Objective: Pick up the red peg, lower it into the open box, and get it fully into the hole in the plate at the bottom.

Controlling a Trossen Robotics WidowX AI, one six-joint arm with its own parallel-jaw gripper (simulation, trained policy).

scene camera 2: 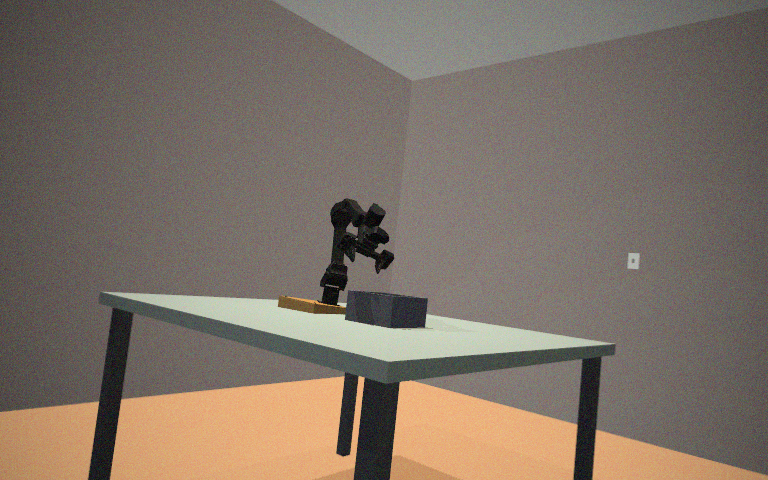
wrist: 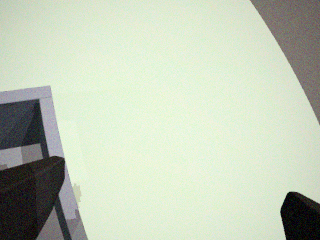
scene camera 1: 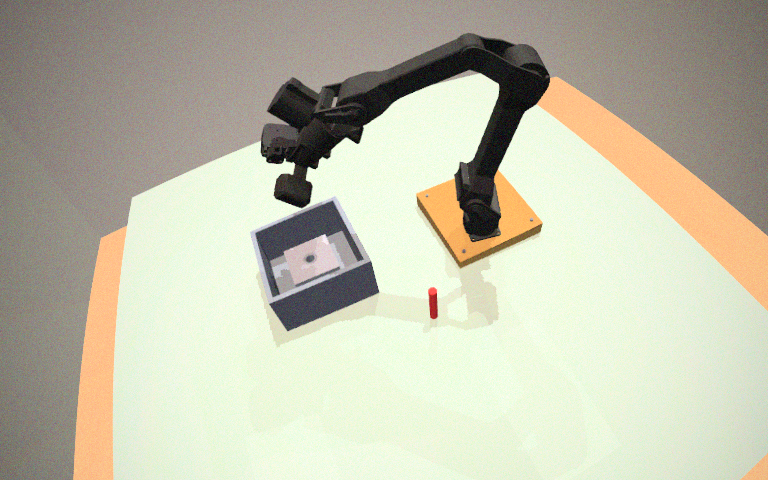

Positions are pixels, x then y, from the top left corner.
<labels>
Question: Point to a dark box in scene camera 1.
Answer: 355, 281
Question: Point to a dark box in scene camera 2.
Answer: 388, 310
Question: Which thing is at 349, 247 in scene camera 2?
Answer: My gripper.
</labels>
